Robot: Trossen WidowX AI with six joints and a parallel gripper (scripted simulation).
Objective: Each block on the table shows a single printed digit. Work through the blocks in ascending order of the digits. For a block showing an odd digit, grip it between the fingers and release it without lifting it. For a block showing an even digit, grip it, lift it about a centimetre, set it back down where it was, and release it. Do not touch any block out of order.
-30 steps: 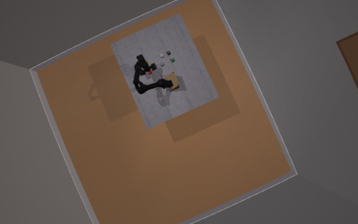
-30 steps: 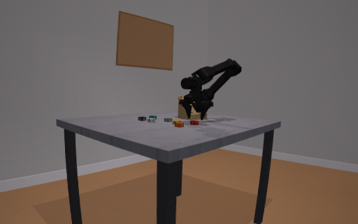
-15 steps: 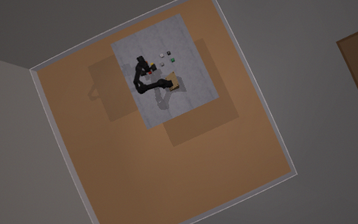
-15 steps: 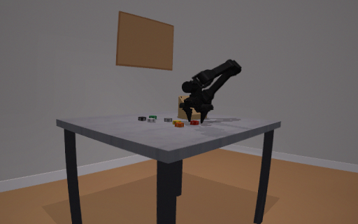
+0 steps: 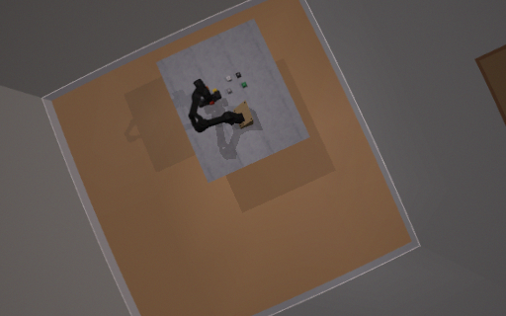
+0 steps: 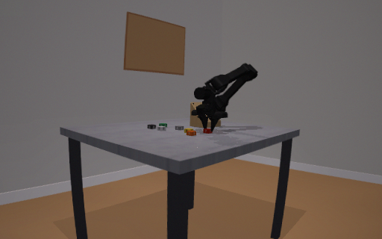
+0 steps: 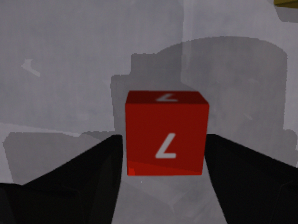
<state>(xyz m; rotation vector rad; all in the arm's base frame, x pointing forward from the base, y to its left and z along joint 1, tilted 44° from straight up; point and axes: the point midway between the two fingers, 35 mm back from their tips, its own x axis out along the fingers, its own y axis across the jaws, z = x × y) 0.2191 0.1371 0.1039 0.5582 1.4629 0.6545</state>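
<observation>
Right now my gripper tip is 10 mm short of the red block. Round my gripper tip: yellow block: 80 mm ahead, 60 mm to the right; then grey block: 40 mm ahead, 170 mm to the right; then orange block: 130 mm ahead.
</observation>
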